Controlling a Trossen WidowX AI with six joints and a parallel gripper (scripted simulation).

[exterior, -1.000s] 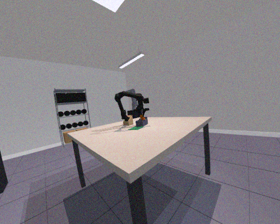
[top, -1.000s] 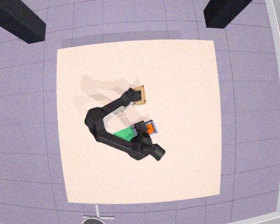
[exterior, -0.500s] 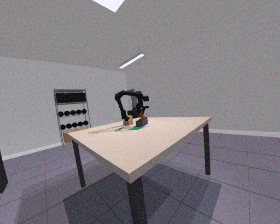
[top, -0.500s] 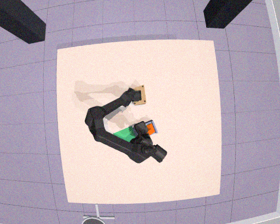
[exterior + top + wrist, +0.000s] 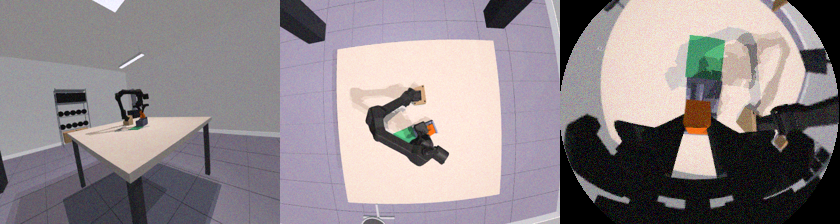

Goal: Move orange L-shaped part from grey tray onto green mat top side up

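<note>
My gripper tip is 3 cm short of the green mat, 14 cm to the left of it and 16 cm above it. Round my gripper tip: orange L-shaped part: 3 cm behind, 3 cm to the left, 3 cm below.
</note>
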